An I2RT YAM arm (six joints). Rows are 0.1 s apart.
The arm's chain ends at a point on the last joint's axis. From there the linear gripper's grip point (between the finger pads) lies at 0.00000 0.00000 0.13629 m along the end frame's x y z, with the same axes.
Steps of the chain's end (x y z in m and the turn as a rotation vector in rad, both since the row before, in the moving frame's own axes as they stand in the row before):
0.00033, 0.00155, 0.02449, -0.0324, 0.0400, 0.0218
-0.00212, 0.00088, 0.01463, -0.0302, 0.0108, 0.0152
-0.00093, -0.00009, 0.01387, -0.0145, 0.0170, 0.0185
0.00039, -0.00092, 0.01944, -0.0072, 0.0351, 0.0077
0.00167, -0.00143, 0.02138, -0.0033, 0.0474, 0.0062
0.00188, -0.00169, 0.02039, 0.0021, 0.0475, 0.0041
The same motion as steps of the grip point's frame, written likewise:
0.00573, 0.00602, 0.02431, -0.0324, 0.0400, 0.0218
-0.00068, 0.00501, 0.01456, -0.0302, 0.0108, 0.0152
0.00137, 0.00191, 0.01384, -0.0145, 0.0170, 0.0185
0.00517, 0.00008, 0.01935, -0.0072, 0.0351, 0.0077
0.00813, -0.00096, 0.02123, -0.0033, 0.0474, 0.0062
0.00835, -0.00196, 0.02024, 0.0021, 0.0475, 0.0041

